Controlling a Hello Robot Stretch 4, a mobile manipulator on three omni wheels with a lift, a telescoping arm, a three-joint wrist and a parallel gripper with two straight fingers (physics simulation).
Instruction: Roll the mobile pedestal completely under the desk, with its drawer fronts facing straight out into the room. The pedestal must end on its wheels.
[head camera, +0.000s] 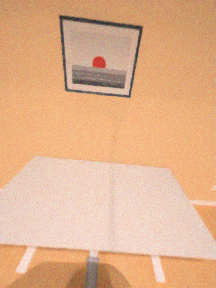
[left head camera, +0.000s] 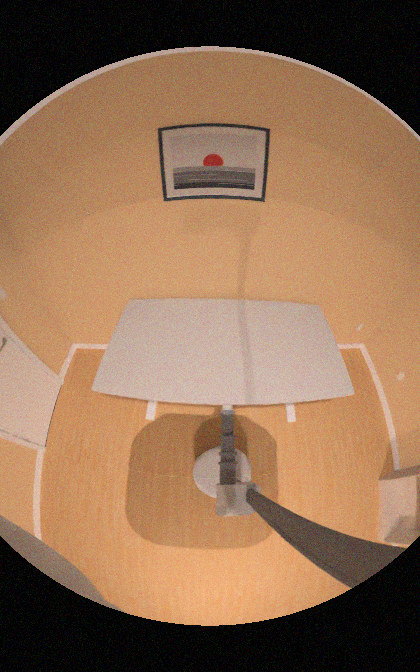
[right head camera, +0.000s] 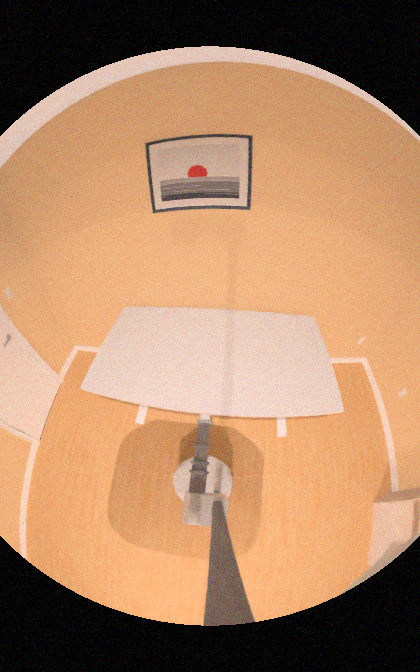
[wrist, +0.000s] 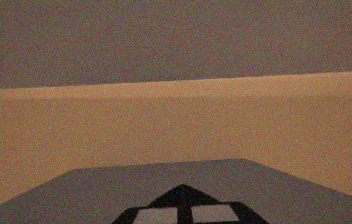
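The white desk (head camera: 60, 200) (left head camera: 175, 350) (right head camera: 165, 360) stands against the far wall; two white feet show below its front edge. Its grey underside (wrist: 175, 40) fills the top of the wrist view. A flat grey top (wrist: 110, 185) with two far corners lies low in the wrist view, beneath the desk; it looks like the pedestal's top. The pedestal does not show in the head views, and its drawer fronts and wheels are hidden. My gripper (wrist: 183, 202) is shut and empty, its dark tips together over the near part of that grey top. The desk hides it in the head views.
My arm (head camera: 92, 272) (left head camera: 227, 445) (right head camera: 201, 450) reaches to the desk's front edge. A pale door (left head camera: 25, 385) (right head camera: 25, 395) is at the left. A pale box-like cabinet (left head camera: 397, 505) (right head camera: 392, 520) stands at the right. A framed picture (head camera: 99, 62) hangs above the desk.
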